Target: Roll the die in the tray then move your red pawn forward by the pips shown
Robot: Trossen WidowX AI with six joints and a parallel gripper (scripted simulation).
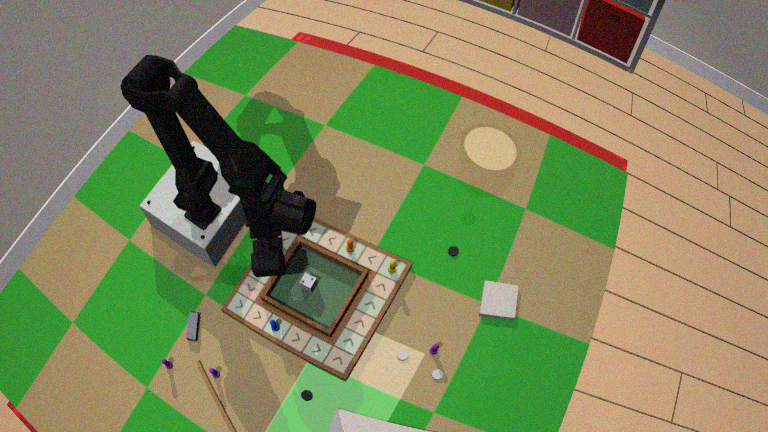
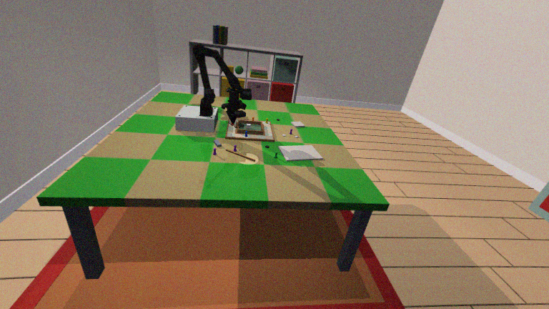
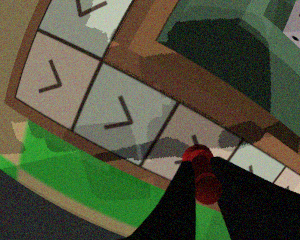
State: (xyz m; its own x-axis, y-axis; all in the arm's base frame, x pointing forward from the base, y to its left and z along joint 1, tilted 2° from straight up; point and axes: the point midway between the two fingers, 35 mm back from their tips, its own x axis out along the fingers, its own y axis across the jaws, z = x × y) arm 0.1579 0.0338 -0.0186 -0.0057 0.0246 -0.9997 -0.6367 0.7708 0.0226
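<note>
My gripper tip is 1 cm below the red pawn. Also, from my gripper tip: orange pawn: 12 cm ahead, 10 cm to the left; then green tray: 11 cm ahead, 2 cm to the right, 2 cm below; then white die: 10 cm ahead, 2 cm to the right, 1 cm below.
</note>
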